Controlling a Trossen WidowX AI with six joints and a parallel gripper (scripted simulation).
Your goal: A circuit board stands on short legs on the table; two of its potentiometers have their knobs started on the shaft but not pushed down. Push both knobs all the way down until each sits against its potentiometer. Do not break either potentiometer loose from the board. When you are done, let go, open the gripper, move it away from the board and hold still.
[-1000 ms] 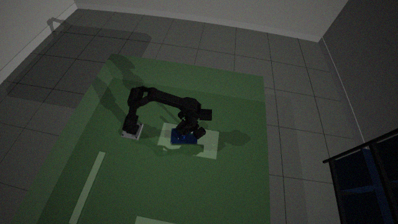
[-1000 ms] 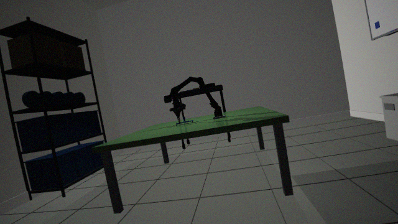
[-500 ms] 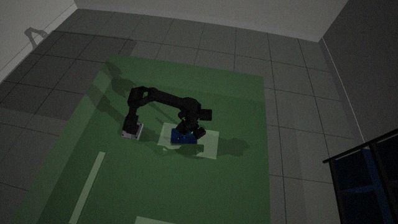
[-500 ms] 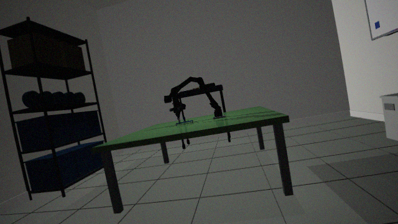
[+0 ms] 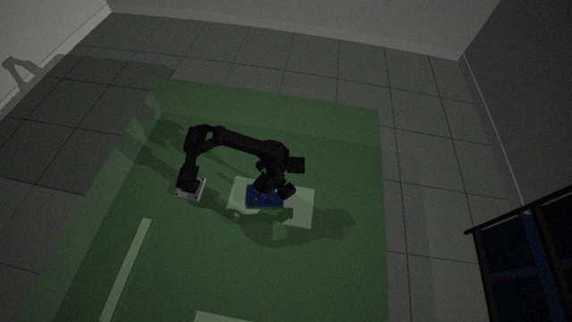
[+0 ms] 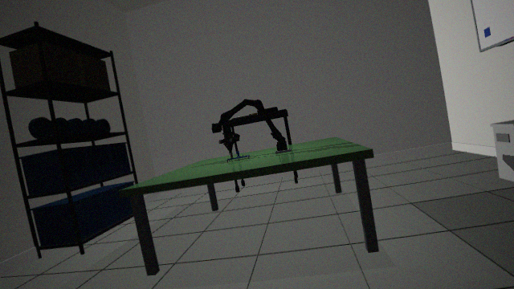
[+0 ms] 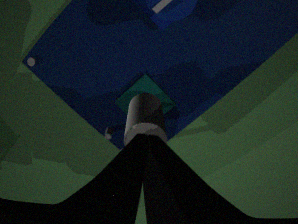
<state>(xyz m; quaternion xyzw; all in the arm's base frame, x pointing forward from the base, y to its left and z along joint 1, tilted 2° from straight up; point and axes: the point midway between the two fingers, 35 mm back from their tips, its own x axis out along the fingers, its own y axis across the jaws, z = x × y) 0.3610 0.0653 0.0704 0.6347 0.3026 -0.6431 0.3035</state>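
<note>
Now: gripper tip 1 cm above the pale knob.
</note>
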